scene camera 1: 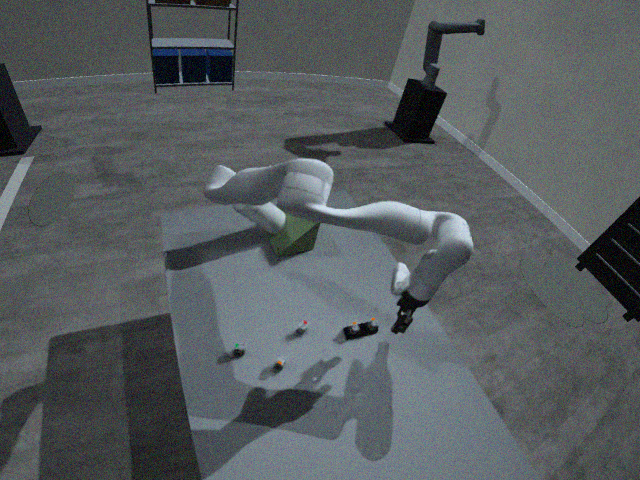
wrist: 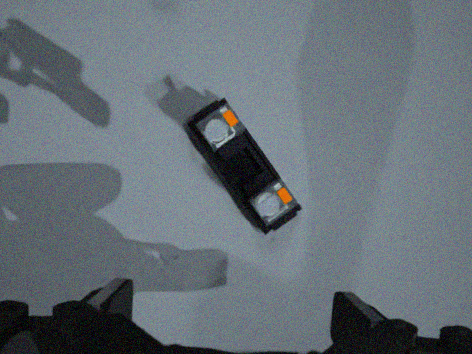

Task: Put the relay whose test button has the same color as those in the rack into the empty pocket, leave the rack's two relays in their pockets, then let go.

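Frame: origin at the arm's base, x ahead, y left, z up, level; millimetres.
Seen in the pictures: gripper, fingertip midpoint: [scene camera 1: 396,318] [wrist: 232,309]; arm's base at its link origin: [scene camera 1: 276,222].
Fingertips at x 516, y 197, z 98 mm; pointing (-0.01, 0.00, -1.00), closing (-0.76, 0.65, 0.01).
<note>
Offsets run from my fingertips to a thing's middle. Level surfaces: height alone.
The black rack @[dx -49, dy -46, dz -131 mm] [scene camera 1: 360,333] [wrist: 243,167] lies diagonally in the wrist view. One relay with an orange button @[dx -50, dy -78, dz -116 mm] [scene camera 1: 354,328] [wrist: 217,130] sits in one end pocket, another orange-button relay @[dx -49, dy -14, dz -116 mm] [scene camera 1: 372,325] [wrist: 268,204] in the other end; the middle pocket between them is empty. Three loose relays stand apart left of the rack in the scene view: an orange-button relay @[dx -6, dy -318, dz -121 mm] [scene camera 1: 279,366] nearest the camera, a red-button relay @[dx -95, dy -225, dz -121 mm] [scene camera 1: 301,328] and a green-button relay @[dx -71, dy -415, dz -121 mm] [scene camera 1: 238,351]. My gripper [scene camera 1: 401,327] [wrist: 232,309] is open and empty, raised beside the rack, to its right in the scene view.
A green block [scene camera 1: 294,240] is by the arm's base on the grey mat @[dz -143 mm] [scene camera 1: 439,413]. Dark arm shadows cross the mat. A shelf unit [scene camera 1: 191,43] with blue bins, a second arm on a black pedestal [scene camera 1: 418,111] and a black slatted object [scene camera 1: 617,258] are farther away.
</note>
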